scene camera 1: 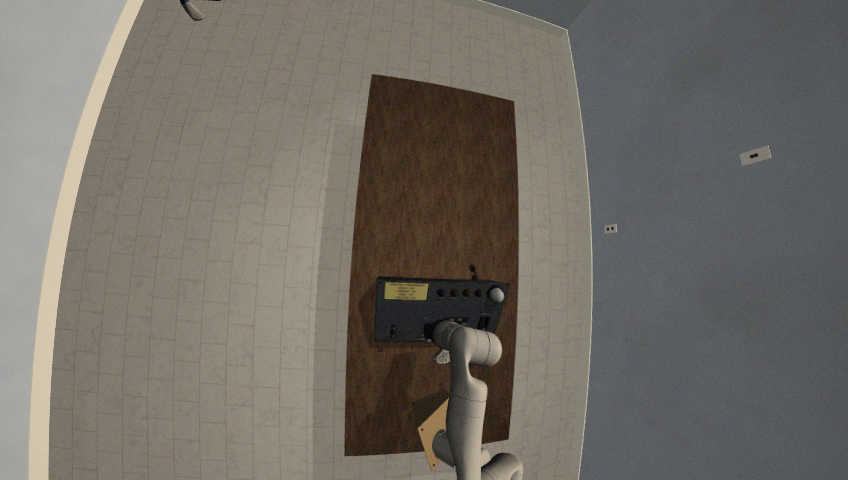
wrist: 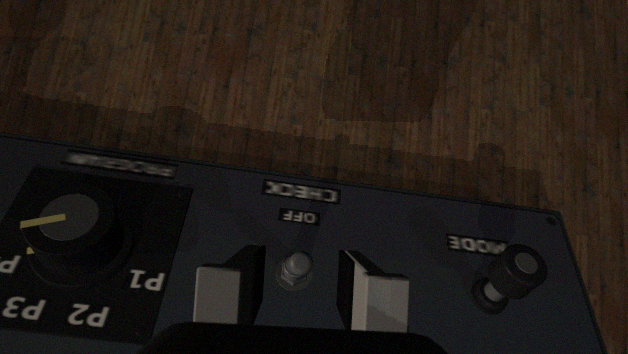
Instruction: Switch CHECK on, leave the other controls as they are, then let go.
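Where they show: gripper, fingertip midpoint: (wrist: 301,275); arm's base, link origin: (scene camera 1: 440,441).
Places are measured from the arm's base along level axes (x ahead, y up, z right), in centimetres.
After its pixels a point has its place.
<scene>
The dark control panel (scene camera 1: 406,315) {x 51.6, y -0.6, z -12.9 cm} (wrist: 400,215) {x 41.7, y -5.3, z -12.7 cm} lies on the wooden table. In the wrist view, the CHECK switch (wrist: 298,264) {x 45.7, y 1.8, z -5.5 cm} is a small metal toggle with a round tip, below the CHECK label (wrist: 301,192) {x 40.7, y -5.6, z -5.9 cm} and the OFF label (wrist: 299,217) {x 42.5, y -4.7, z -5.8 cm}. Its tip shows slightly toward the OFF side of its nut; its exact tilt is hard to tell from above. My gripper (scene camera 1: 429,330) {x 46.2, y 6.1, z -5.3 cm} (wrist: 301,275) {x 46.2, y 6.1, z -5.3 cm} is open, with one finger on each side of the toggle and a visible gap on both sides. An ON label does not show in the wrist view. The arm hides the switch in the scene view.
The PROGRAM knob (wrist: 75,220) {x 44.3, y 0.0, z 5.9 cm} is left of the fingers and the MODE lever (wrist: 517,270) {x 45.1, y 1.3, z -17.1 cm} right of them in the wrist view. A yellow label (scene camera 1: 405,290) {x 61.5, y 4.1, z -13.7 cm}, several small lamps and a white dome (scene camera 1: 495,294) {x 59.5, y 8.1, z 18.5 cm} are on the panel. The wooden table (scene camera 1: 440,178) {x 109.5, y -12.3, z 3.6 cm} extends beyond it.
</scene>
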